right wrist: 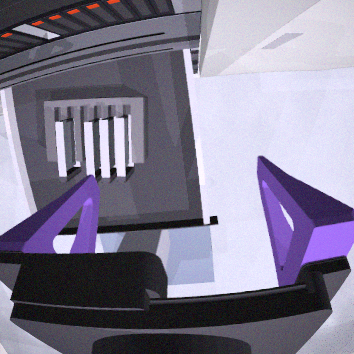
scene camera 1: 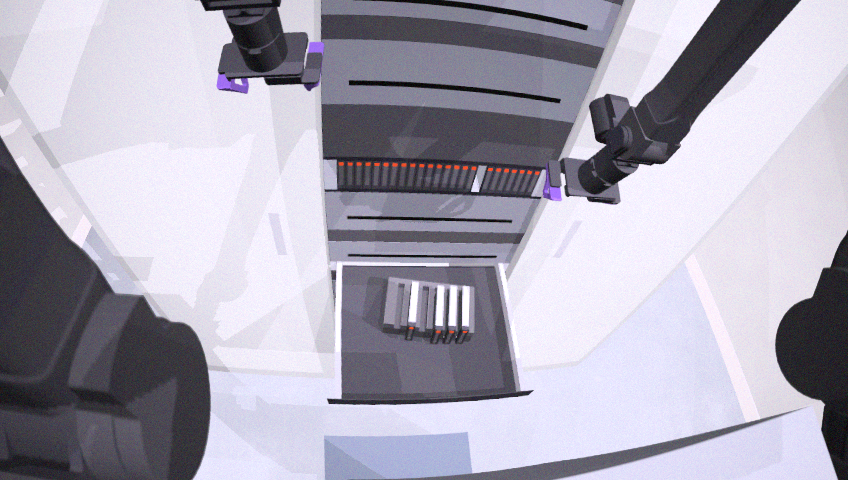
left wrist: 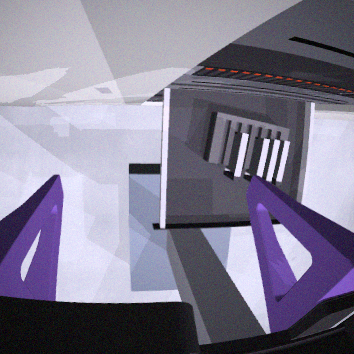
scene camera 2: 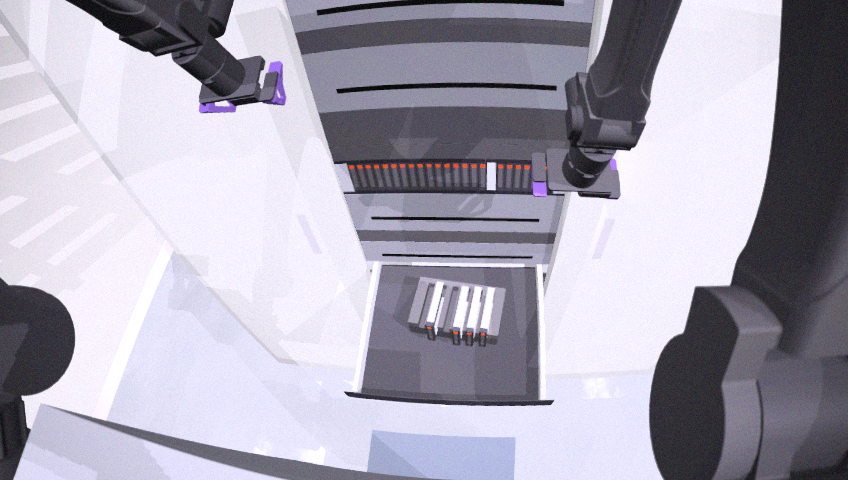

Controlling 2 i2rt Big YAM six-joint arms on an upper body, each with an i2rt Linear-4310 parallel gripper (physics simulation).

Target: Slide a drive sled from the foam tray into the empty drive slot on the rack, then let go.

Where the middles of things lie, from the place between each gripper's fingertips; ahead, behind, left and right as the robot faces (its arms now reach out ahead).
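From my left hand, the ribbed foam tray [scene camera 2: 451,290] is 30 cm to the right, 3 cm behind and 60 cm below. The dark shelf [scene camera 2: 399,362], counted from that same left hand, is 29 cm to the right of it, 8 cm behind it and 63 cm below it.
My right gripper, I see, is 20 cm to the right of the tray and 42 cm above it. As for the shelf, from my right hand it is 21 cm to the left, 5 cm behind and 45 cm below.
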